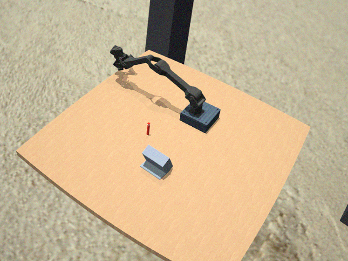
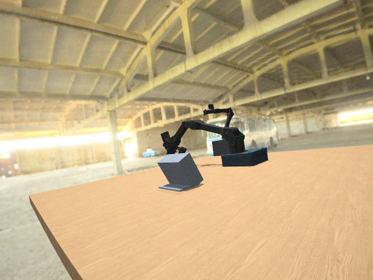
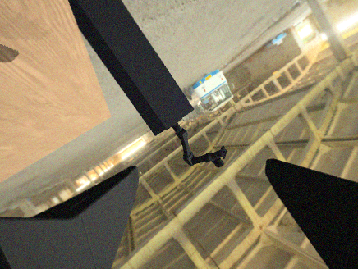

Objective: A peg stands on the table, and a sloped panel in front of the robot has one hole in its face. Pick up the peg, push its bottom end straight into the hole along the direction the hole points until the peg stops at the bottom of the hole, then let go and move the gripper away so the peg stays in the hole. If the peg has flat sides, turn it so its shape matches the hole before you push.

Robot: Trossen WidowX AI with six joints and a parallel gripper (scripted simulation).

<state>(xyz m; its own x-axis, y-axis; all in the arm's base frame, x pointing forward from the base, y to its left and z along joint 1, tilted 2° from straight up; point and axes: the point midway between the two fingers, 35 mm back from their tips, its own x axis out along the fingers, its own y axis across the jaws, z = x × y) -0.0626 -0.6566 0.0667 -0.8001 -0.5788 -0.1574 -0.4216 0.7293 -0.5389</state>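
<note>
The red peg is 37 cm ahead of my gripper tip, 57 cm to the left of it and 6 cm below it. Round my gripper tip: sloped panel: 51 cm ahead, 76 cm to the left, 6 cm below.
</note>
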